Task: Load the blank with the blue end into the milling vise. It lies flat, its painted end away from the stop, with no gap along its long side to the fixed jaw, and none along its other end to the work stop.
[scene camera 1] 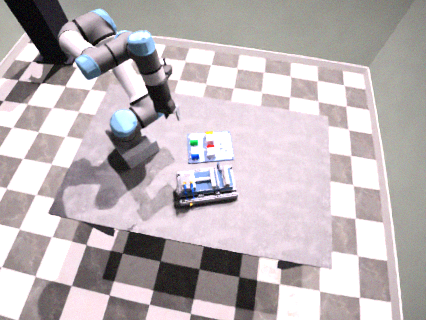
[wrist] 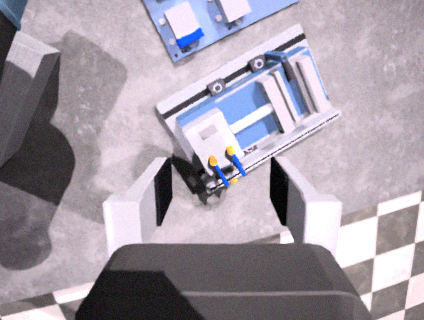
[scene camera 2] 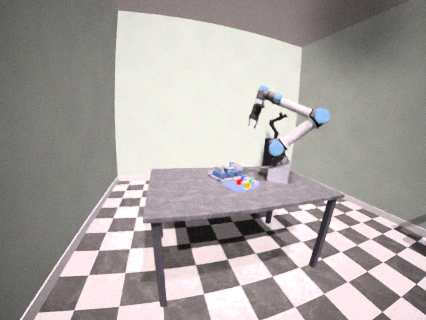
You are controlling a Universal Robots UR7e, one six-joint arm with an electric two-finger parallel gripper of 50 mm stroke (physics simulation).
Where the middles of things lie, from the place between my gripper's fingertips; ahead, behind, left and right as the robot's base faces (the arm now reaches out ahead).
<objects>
The vise bed slot [wrist: 248, 99] lies 140 mm ahead of my hand, 90 mm to the right of it and 410 mm below it. Also, from my hand: light blue tray [scene camera 1: 224, 137] 130 mm ahead, 140 mm to the left, 440 mm below; then fixed jaw [wrist: 304, 64] 240 mm ahead, 60 mm to the right, 370 mm below.
</objects>
